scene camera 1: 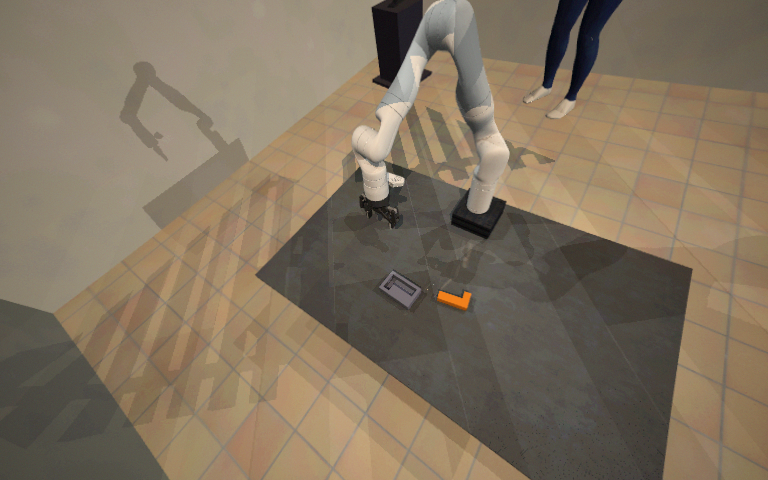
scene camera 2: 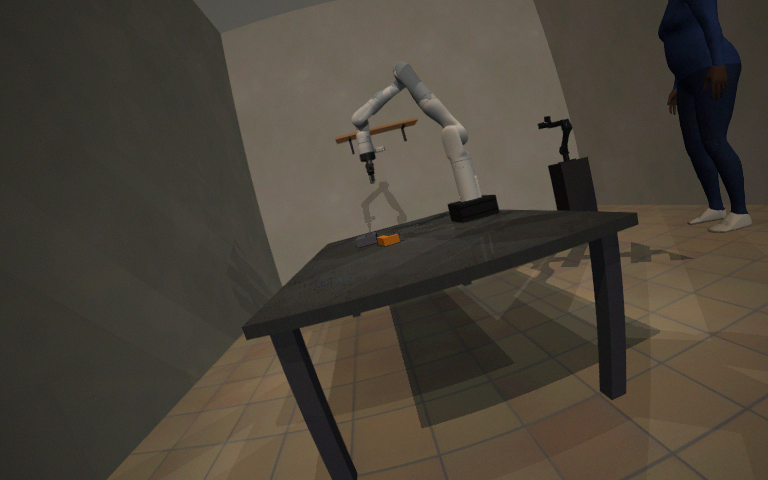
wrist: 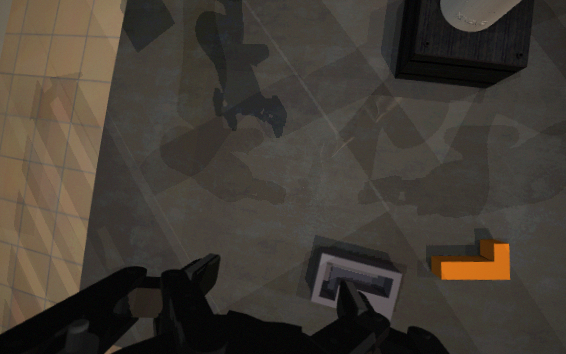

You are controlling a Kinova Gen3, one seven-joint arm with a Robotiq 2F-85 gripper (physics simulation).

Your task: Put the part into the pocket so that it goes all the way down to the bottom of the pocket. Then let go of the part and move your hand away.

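Frame: origin at the arm's base, x ahead, y left, z up, level; millimetres.
Where they show: gripper, fingertip midpoint: (scene camera 1: 380, 222) (scene camera 2: 373, 182) (wrist: 277, 281); arm's base, origin of the base link: (scene camera 1: 477, 205) (scene camera 2: 470, 199) (wrist: 471, 3).
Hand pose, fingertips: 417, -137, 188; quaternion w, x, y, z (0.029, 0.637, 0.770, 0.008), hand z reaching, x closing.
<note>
Each offset is from my fingertips to the top centre of the thing, as dx, dy, dz.
The orange L-shaped part @[-42, +306, -237] (scene camera 1: 453, 300) (scene camera 2: 388, 240) (wrist: 475, 270) lies flat on the table, apart from the grey block. The grey block @[+73, +136, -231] (scene camera 1: 408, 300) (scene camera 2: 366, 241) (wrist: 385, 302) has an L-shaped pocket in its top; the pocket is empty. In scene camera 1 the part is to the right of the block. My gripper (scene camera 1: 380, 220) (scene camera 2: 372, 181) (wrist: 277, 281) is open and empty, pointing down high above the table, away from both. In the wrist view the right finger covers some of the block's near side, and the part is farther right, outside the fingers.
The arm's black base (scene camera 1: 478, 216) (scene camera 2: 473, 208) (wrist: 462, 55) stands on the dark table (scene camera 1: 566, 339) (scene camera 2: 441, 277) (wrist: 280, 220), behind the block and part in scene camera 1. A wooden wall shelf (scene camera 2: 390, 128), a dark pedestal (scene camera 1: 391, 48) (scene camera 2: 572, 183) and a person (scene camera 1: 577, 53) (scene camera 2: 707, 113) are beyond the table.
</note>
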